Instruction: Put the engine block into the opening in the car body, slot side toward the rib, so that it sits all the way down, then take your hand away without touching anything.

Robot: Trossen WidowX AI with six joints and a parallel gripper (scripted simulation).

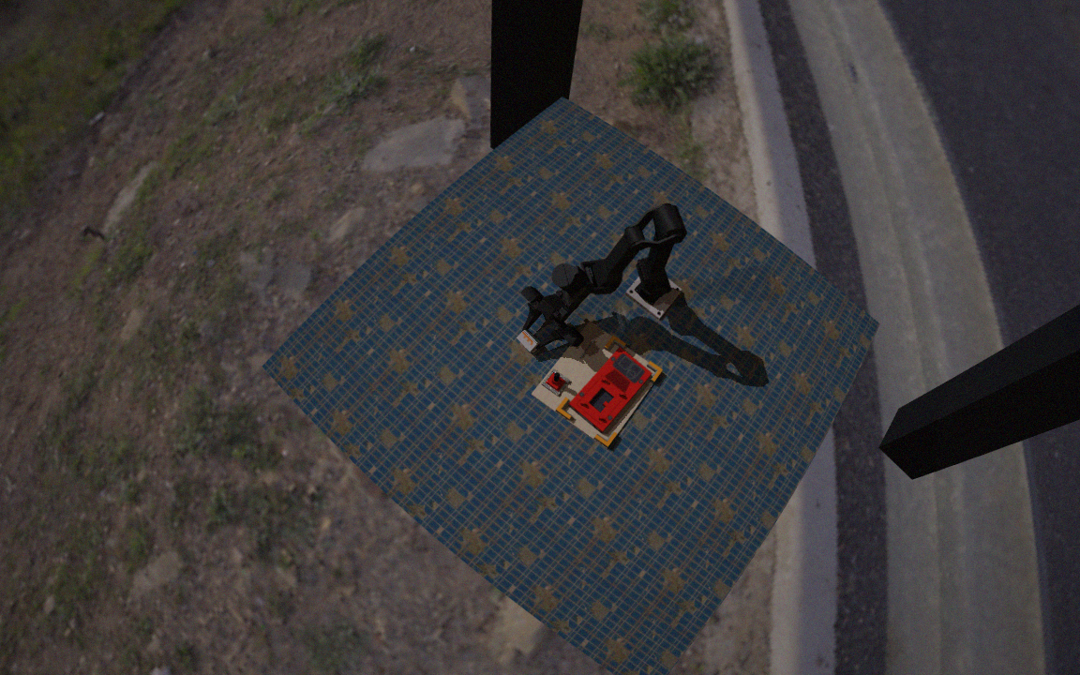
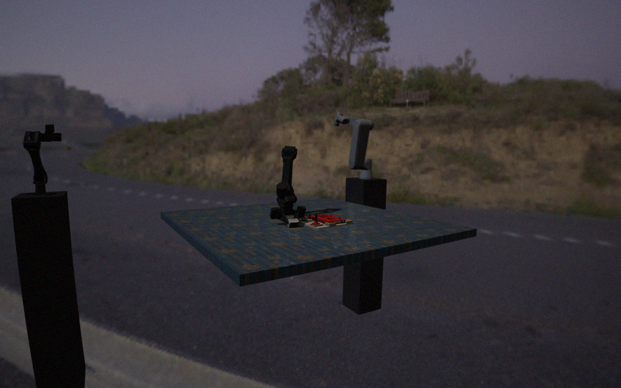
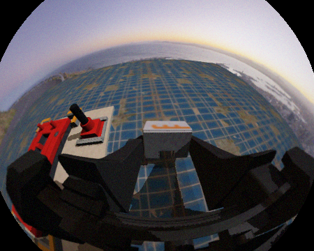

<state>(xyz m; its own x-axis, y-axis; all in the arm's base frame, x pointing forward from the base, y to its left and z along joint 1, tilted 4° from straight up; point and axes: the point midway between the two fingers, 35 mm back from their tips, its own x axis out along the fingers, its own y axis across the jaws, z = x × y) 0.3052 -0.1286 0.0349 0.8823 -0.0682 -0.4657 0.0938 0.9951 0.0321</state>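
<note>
My gripper tip is now 1 cm past the engine block. From my gripper tip the other things lie so: beige base plate: 4 cm behind, 21 cm to the left, 1 cm below.
</note>
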